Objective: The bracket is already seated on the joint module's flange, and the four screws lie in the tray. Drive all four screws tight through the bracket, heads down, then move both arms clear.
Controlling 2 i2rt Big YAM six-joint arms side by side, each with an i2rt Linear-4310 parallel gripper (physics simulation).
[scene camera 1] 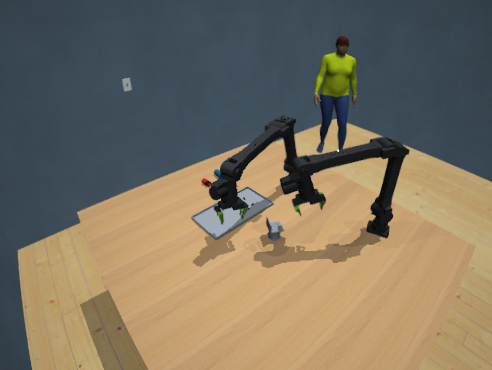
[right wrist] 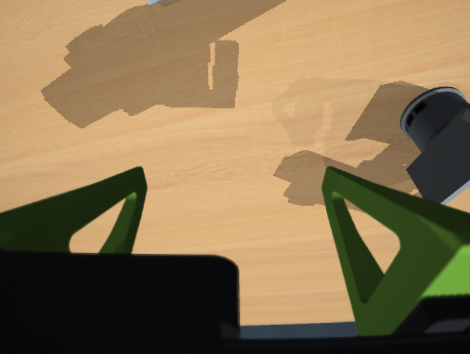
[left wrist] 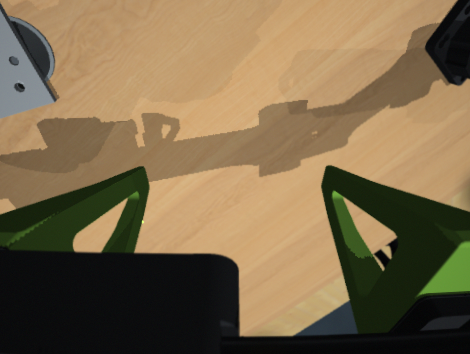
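Pixels of known places: left gripper, fingertip midpoint: (scene camera 1: 311,212) (left wrist: 235,176); right gripper, fingertip midpoint: (scene camera 1: 232,221) (right wrist: 234,176); left arm's base, origin of the base link: (scene camera 1: 377,229) (left wrist: 458,42).
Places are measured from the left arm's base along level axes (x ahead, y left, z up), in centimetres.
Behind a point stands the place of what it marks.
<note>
The grey bracket (scene camera 1: 276,226) {x 28.1, y -48.8, z 6.6 cm} (left wrist: 9,95) {x 29.7, y -47.4, z 6.6 cm} (right wrist: 440,165) {x 31.4, y -51.6, z 8.4 cm} sits on the round joint module (scene camera 1: 274,235) {x 31.2, y -48.3, z 3.4 cm} (left wrist: 37,47) {x 26.6, y -47.3, z 2.3 cm} (right wrist: 425,122) {x 30.2, y -51.8, z 3.2 cm} on the table. Two of its holes show at the left wrist view's upper left; whether a screw sits in either, I cannot tell. The grey tray (scene camera 1: 206,218) {x 33.6, y -86.8, z 0.4 cm} lies left of it in the scene view, with small dark pieces on its far part, too small to identify surely. My left gripper (scene camera 1: 310,207) {x 24.4, y -34.1, z 18.5 cm} (left wrist: 235,176) {x 24.4, y -34.1, z 18.5 cm} is open and empty above the table, right of the bracket. My right gripper (scene camera 1: 232,219) {x 42.1, y -65.3, z 14.6 cm} (right wrist: 234,176) {x 42.1, y -65.3, z 14.6 cm} is open and empty above the tray.
A red object (scene camera 1: 206,182) {x 8.0, y -104.0, z 3.0 cm} and a blue object (scene camera 1: 217,173) {x -3.8, y -103.3, z 3.2 cm} lie behind the tray. The left arm's base (scene camera 1: 378,229) {x 4.1, y -0.3, z 3.8 cm} stands on the wooden table (scene camera 1: 300,310) {x 62.0, y -23.7, z 0.0 cm} at the right. A person (scene camera 1: 338,75) in a yellow-green top stands beyond the table.
</note>
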